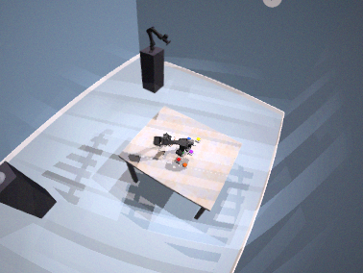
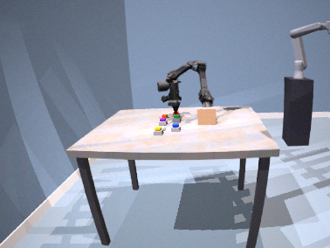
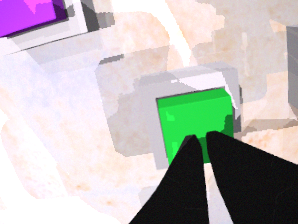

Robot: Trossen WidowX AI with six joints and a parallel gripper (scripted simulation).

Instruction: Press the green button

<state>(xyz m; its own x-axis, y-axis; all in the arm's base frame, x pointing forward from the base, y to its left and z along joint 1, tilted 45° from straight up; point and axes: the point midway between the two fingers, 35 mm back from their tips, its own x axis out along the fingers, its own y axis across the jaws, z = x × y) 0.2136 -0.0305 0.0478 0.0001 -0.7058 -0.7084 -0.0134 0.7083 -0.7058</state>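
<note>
The green button lies 20 mm below my gripper tip. Round my gripper tip: purple button (70 mm to the left, 70 mm ahead, 20 mm below); red button (90 mm to the right, 20 mm below, 10 mm ahead); orange block (100 mm to the right, 100 mm ahead, 40 mm below).
</note>
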